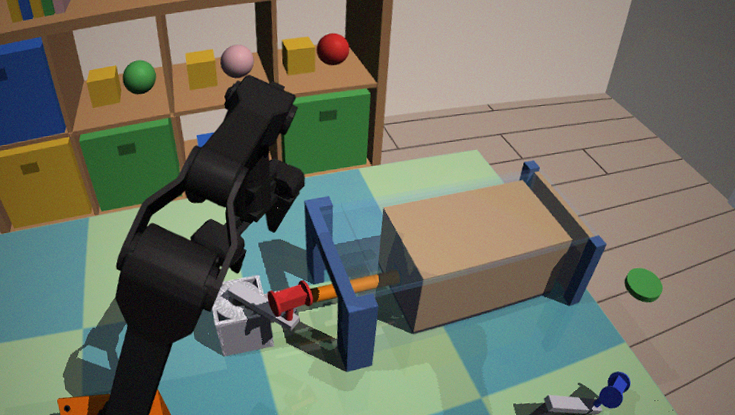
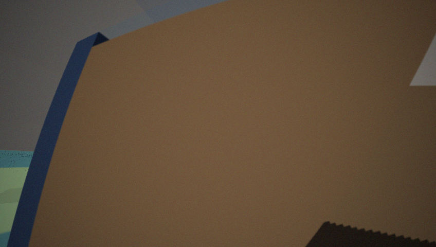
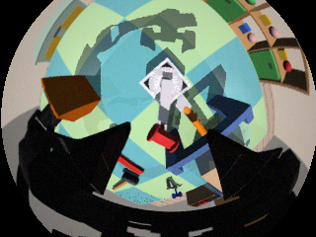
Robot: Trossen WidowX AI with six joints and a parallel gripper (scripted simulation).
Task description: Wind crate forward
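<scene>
Now: the crank handle 110 mm below my gripper tip, 10 mm to the right of it and 10 mm ahead of it. From my gripper tip the other things lie so: blue frame: 130 mm ahead, 120 mm below, 20 mm to the left; red knob: 80 mm below, 50 mm to the right, 30 mm ahead; grey winch: 190 mm below, 50 mm behind, 30 mm to the left.
</scene>
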